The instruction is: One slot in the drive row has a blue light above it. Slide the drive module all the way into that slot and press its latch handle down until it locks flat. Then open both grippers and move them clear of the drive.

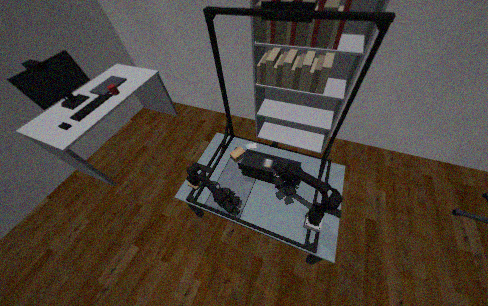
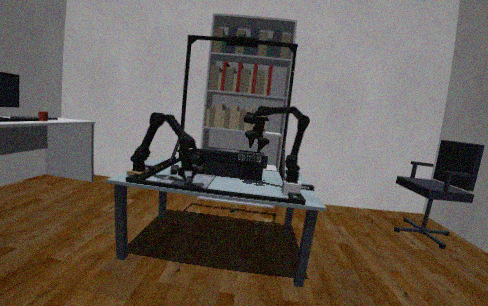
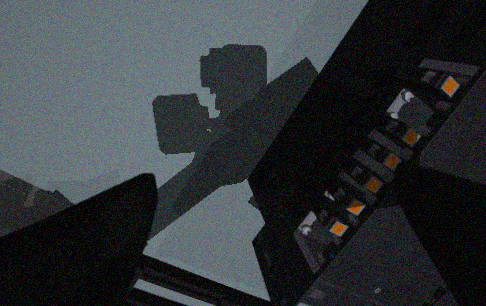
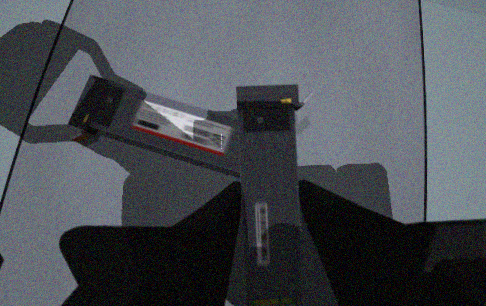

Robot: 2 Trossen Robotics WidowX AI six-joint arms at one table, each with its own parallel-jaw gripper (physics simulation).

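Places are measured from the left arm's base along level axes (x right, y ahead, z up), in centimetres.
Where they show: left gripper, fingertip midpoint: [image 2: 253, 150] [image 3: 275, 180]; right gripper, fingertip midpoint: [image 1: 230, 198] [image 2: 188, 180] [image 4: 269, 187]; left arm's base, link origin: [image 1: 314, 220] [image 2: 292, 181]; right arm's base, link origin: [image 1: 195, 181] [image 2: 138, 170].
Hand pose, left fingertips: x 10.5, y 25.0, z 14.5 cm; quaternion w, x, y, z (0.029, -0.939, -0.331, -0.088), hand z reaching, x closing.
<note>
Each offset is from my left fingertips to the top centre of the thing. "*": to the spot under its first point.
My right gripper [image 1: 231, 203] [image 2: 186, 175] is shut on the grey drive module {dy +35.0, dx -16.8, dz -19.0 cm} [image 4: 267, 158] and holds it low over the table, left of the black server chassis {dy +14.6, dx +15.7, dz -4.2 cm} [image 1: 261, 165] [image 2: 229, 165] [image 3: 333, 115]. The module's far end carries a small yellow mark and a thin latch pin. The drive row [image 2: 249, 158] [image 3: 357, 194] on the chassis front shows orange squares, and a small blue light {* dy -3.5, dx +9.1, dz -4.5 cm} [image 3: 331, 255] sits at its near end. My left gripper [image 1: 286, 189] [image 2: 256, 143] [image 3: 275, 180] is open and empty, high above the chassis's right end.
A second drive with a white and red label {* dy +41.9, dx -13.7, dz -20.7 cm} [image 4: 181, 129] lies on the table beside the held module. A cardboard box {dy +47.8, dx +23.5, dz -15.6 cm} [image 1: 237, 152] and a white sheet {dy +41.2, dx +38.6, dz -21.7 cm} [image 1: 252, 146] lie behind the chassis. A black gantry frame [image 1: 216, 61] [image 2: 186, 85] surrounds the table; a bookshelf [image 1: 300, 115] stands behind.
</note>
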